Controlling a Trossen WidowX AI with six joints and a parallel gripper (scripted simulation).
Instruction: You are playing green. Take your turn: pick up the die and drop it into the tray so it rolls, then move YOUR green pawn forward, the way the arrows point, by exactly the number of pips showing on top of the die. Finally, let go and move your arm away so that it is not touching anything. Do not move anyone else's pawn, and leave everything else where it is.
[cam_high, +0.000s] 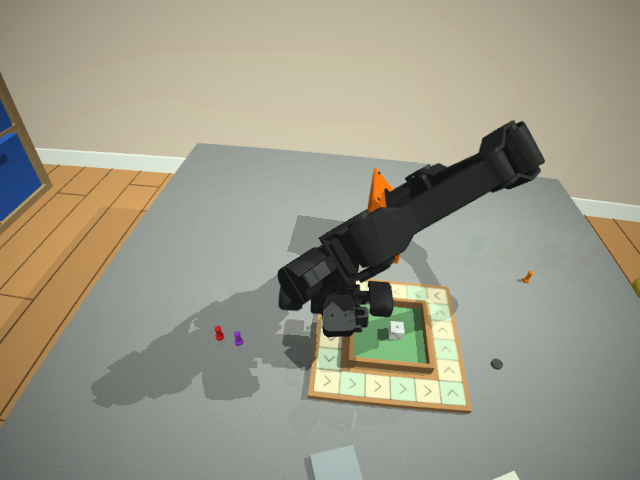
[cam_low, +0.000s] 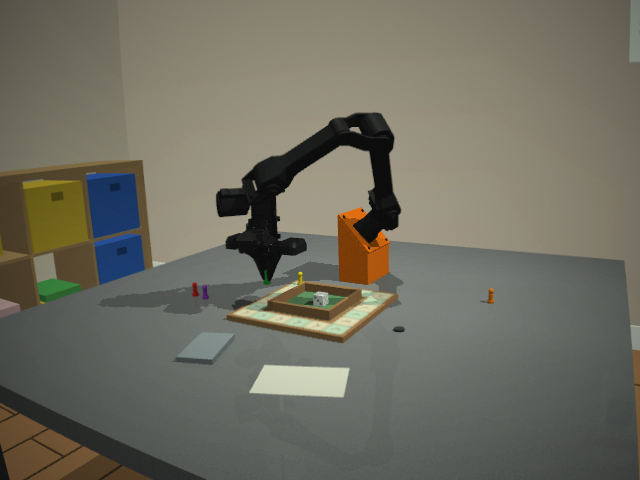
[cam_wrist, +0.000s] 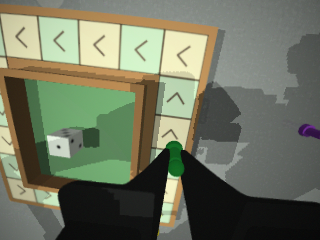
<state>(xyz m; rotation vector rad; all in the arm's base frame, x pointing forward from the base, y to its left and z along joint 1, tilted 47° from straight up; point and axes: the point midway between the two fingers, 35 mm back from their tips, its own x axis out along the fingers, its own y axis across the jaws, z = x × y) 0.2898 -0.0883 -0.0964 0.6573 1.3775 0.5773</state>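
My gripper tip is 20 mm past the white die, 130 mm to the right of it and 40 mm above it. Also, from my gripper tip: purple pawn (10 mm ahead, 180 mm to the right, 50 mm below); then yellow pawn (140 mm behind, 10 mm to the left, 40 mm below); then green pawn (10 mm above).
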